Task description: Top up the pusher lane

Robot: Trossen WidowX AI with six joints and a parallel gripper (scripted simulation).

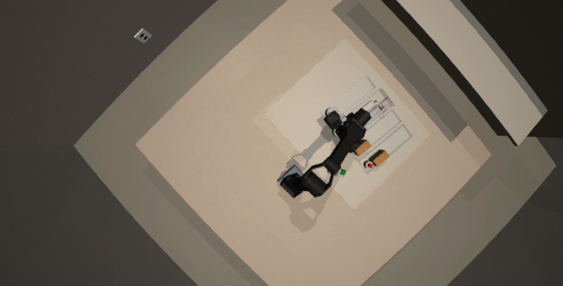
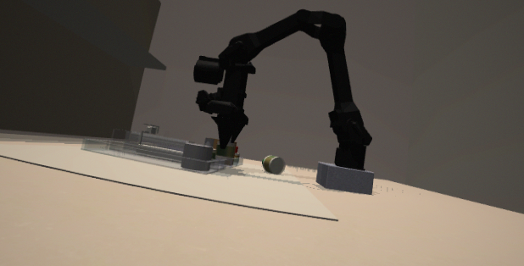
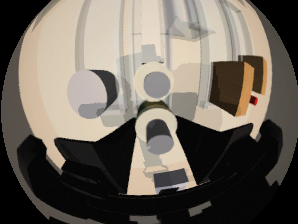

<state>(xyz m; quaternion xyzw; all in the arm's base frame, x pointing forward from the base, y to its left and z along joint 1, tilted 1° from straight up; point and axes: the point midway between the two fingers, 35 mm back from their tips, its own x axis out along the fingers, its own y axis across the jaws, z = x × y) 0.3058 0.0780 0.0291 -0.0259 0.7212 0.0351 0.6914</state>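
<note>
My gripper tip is 180 mm short of the sprung lane, 30 mm above it and 10 mm to the left of it. From my gripper tip the other things lie so: pusher plate 160 mm ahead, 20 mm to the right; olive jar 160 mm to the right, 90 mm behind, 30 mm below; shelf 530 mm ahead, 320 mm above, 70 mm to the left.
</note>
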